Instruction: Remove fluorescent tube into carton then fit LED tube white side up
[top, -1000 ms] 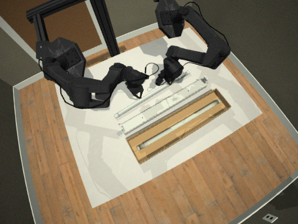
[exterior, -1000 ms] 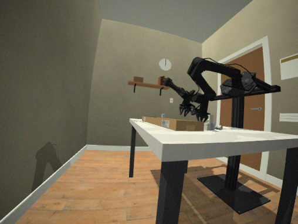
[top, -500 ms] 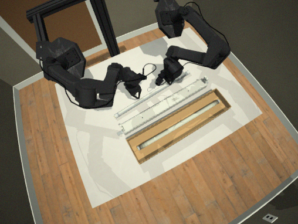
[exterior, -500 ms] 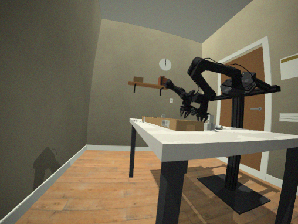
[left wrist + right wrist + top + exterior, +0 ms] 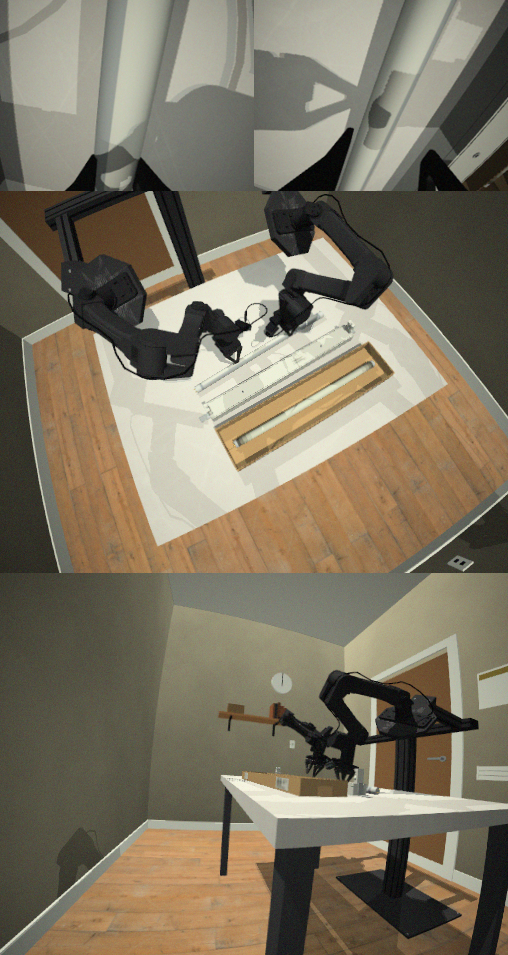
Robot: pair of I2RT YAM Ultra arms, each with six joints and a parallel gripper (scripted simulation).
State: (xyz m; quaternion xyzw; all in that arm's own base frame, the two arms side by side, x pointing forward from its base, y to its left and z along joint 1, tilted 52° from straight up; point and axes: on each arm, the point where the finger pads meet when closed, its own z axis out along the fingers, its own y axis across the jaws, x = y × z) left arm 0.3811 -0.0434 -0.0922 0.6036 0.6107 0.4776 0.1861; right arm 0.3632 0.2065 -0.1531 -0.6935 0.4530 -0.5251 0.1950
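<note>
Now: the LED tube 120 mm to the left of my right hand and 40 mm below it. Also, from my right hand: brown carton 260 mm ahead, 160 mm to the left, 30 mm below; then old fluorescent tube 260 mm ahead, 160 mm to the left, 40 mm below.
Right now my left hand is 120 mm to the left of the LED tube, 10 mm short of it and 10 mm above it. Also, from my left hand: brown carton 280 mm ahead, 80 mm to the right; then old fluorescent tube 280 mm ahead, 80 mm to the right.
</note>
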